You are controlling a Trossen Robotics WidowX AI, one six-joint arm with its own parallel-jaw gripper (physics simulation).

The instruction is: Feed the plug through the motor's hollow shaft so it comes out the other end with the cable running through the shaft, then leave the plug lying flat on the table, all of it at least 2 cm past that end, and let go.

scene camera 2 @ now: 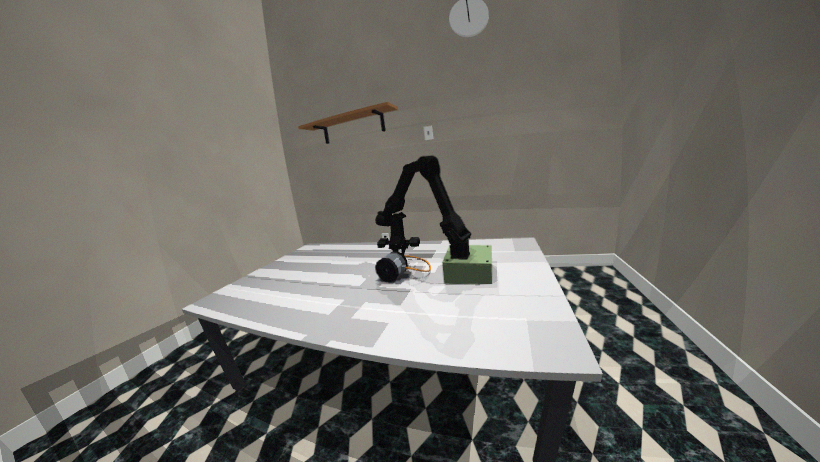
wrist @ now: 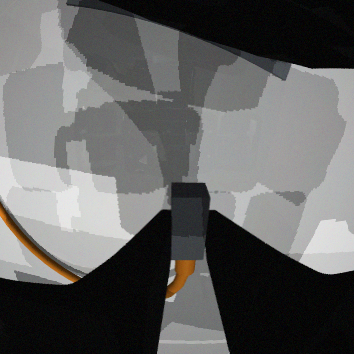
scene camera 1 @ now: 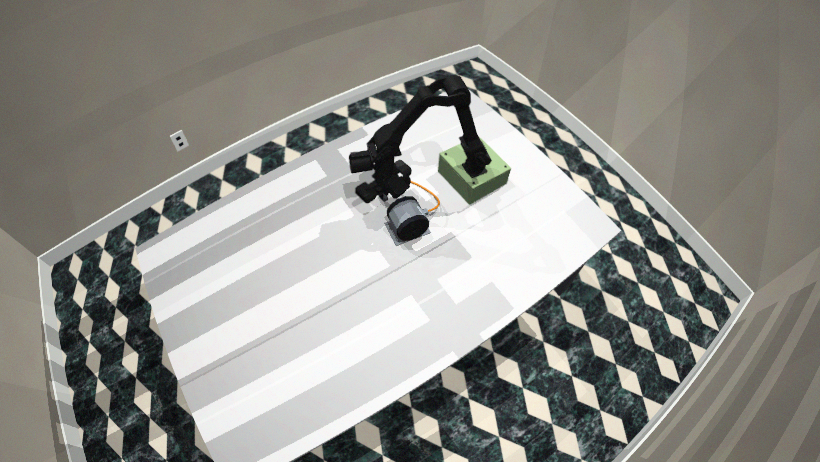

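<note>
The motor, a grey cylinder with black ends, lies on its side on the table. Its black end fills the top of the wrist view. My gripper is shut on the dark, block-shaped plug, just beyond the motor's far end and apart from it in the wrist view. The plug points toward the motor side, and the orange cable leaves its rear and loops beside the motor toward the arm's base. The shaft opening is hidden, and the plug cannot be made out in the scene views.
The arm stands on a green box beside the motor, on the white table. The cable loop lies between the box and the motor. Shadows of the arm fall across the tabletop.
</note>
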